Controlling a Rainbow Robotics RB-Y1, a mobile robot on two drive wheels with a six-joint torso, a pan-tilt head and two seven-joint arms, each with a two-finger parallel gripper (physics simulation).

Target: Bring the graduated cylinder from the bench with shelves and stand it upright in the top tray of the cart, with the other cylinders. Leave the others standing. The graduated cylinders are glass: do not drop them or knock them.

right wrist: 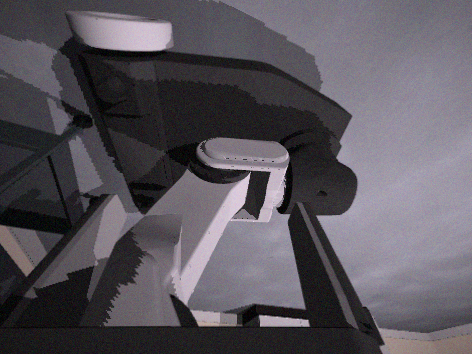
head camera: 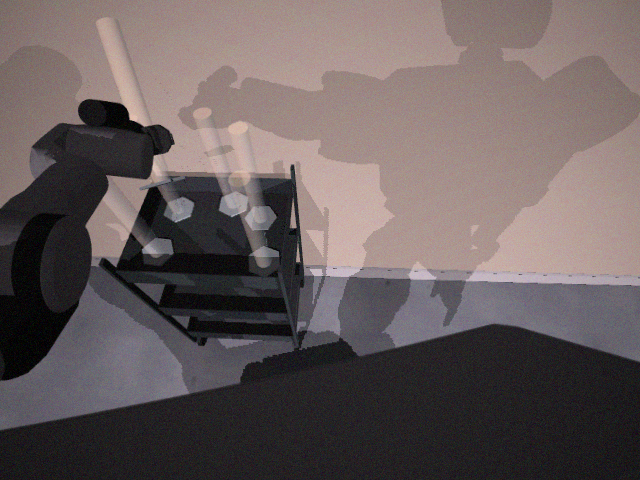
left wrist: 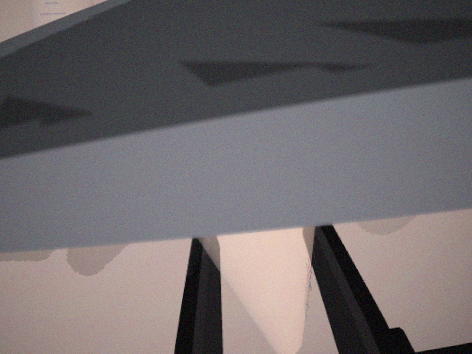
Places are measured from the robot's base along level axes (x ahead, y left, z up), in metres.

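Pixels of known places: right gripper, fingertip midpoint: (right wrist: 209, 208).
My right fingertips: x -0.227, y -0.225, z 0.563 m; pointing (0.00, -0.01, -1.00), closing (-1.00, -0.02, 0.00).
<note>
Ahead of a thing's pixels: the offset from my right fingertips to its middle. "pt": to the spot under its first point. Level surfaces: height alone.
The held graduated cylinder {dx +0.745, dy +0.455, dz +0.490 m} (head camera: 126, 82) (left wrist: 262, 285) has its base nearly edge-on in the head view and looks tilted. My left gripper (head camera: 159, 139) (left wrist: 259, 228) is shut on it close to the base, above the back left of the cart. The base crosses the left wrist view as a grey slab. Several other cylinders, including ones at the back {pt dx +0.747, dy +0.324, dz +0.397 m} (head camera: 210, 131), right (head camera: 247, 160) and front left (head camera: 129, 211), stand on hexagonal bases in the top tray {dz +0.099 m} (head camera: 191, 273). One is partly hidden behind my gripper. My right gripper (right wrist: 209, 208) is open and empty.
The dark cart has lower shelves (head camera: 222, 311) and a side post (head camera: 296, 206). Behind it is a wall (head camera: 568, 217) with robot shadows. A large dark surface (head camera: 413, 413) fills the front. My robot's own pale body parts {pt dx +0.009, dy +0.174, dz -0.120 m} (right wrist: 210, 220) show beyond the right fingers.
</note>
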